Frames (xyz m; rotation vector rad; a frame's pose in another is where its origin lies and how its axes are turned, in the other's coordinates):
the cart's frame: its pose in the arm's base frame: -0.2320 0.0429 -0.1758 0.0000 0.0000 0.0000
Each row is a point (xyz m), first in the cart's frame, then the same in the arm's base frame.
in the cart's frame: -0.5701 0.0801 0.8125
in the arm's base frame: -0.8021 0.1230 0.6367
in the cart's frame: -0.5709 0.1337 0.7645
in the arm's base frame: -0.8029 0.1766 0.5887
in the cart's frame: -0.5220 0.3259 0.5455
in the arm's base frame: -0.7540 0.3688 0.3697
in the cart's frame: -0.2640 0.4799 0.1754
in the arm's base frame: -0.4960 0.5228 -0.0004
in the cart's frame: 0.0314 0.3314 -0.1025
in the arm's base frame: -0.2006 0.3743 -0.2783
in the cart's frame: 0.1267 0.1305 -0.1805
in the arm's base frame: -0.1053 0.1734 -0.3563
